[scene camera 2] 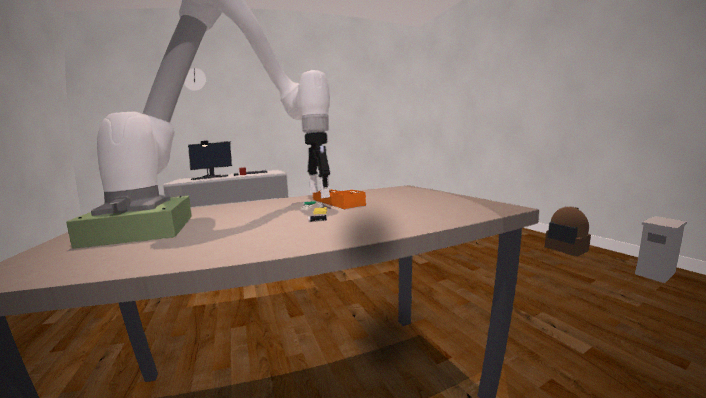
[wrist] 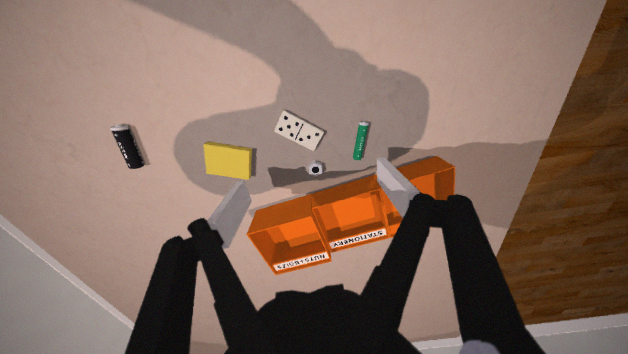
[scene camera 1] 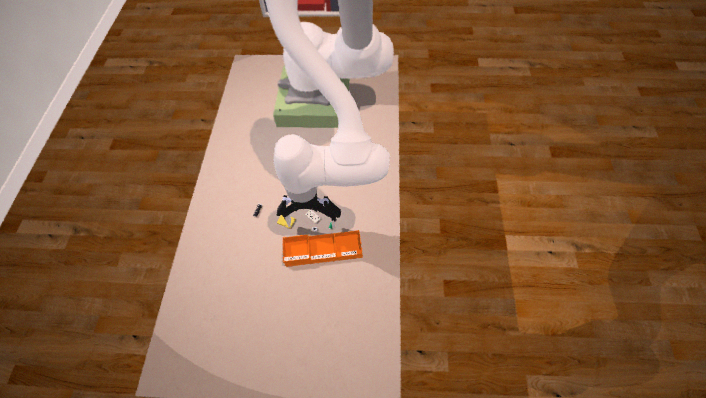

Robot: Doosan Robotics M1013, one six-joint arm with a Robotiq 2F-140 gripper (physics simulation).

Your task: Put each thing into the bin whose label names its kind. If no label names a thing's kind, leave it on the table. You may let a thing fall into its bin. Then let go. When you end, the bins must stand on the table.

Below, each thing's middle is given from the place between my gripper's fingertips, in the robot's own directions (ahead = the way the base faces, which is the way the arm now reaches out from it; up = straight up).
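Counted from my hand: white domino (wrist: 290, 126), 5 cm behind, 1 cm to the right, 4 cm below; yellow block (wrist: 226, 160), 2 cm behind, 10 cm to the right, 4 cm below; orange three-part bin (scene camera 1: 297, 250), 7 cm ahead, 4 cm to the left, 2 cm below; black battery (wrist: 122, 134), 5 cm behind, 21 cm to the right, 3 cm below. Farthest from my hand of the things named here, going by their middles: the battery.
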